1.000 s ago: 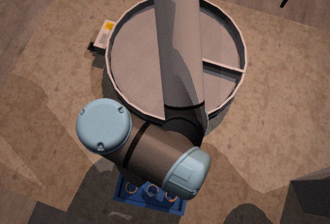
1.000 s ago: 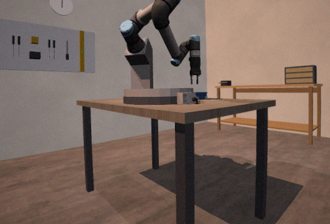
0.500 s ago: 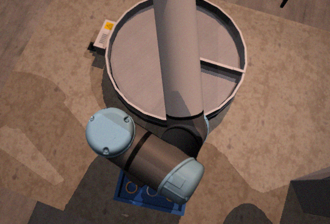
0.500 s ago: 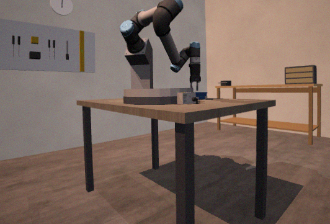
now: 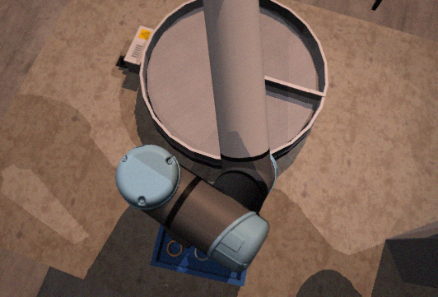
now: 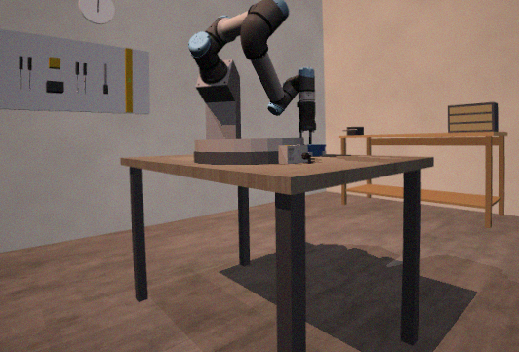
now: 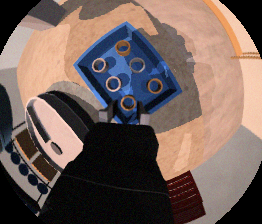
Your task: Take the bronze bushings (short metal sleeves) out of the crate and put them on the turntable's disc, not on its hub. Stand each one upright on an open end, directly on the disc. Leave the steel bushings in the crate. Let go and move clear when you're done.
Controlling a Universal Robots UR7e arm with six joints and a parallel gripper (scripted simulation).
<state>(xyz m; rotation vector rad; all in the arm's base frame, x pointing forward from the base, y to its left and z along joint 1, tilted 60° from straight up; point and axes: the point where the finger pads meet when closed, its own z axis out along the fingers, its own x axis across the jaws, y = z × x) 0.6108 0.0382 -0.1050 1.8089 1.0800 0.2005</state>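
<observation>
Now: the blue crate 50 mm behind my hand, 40 mm to the left of it and 50 mm below it. From my hand the other things lie so: turntable disc 70 mm behind, 330 mm to the right, 20 mm below.
</observation>
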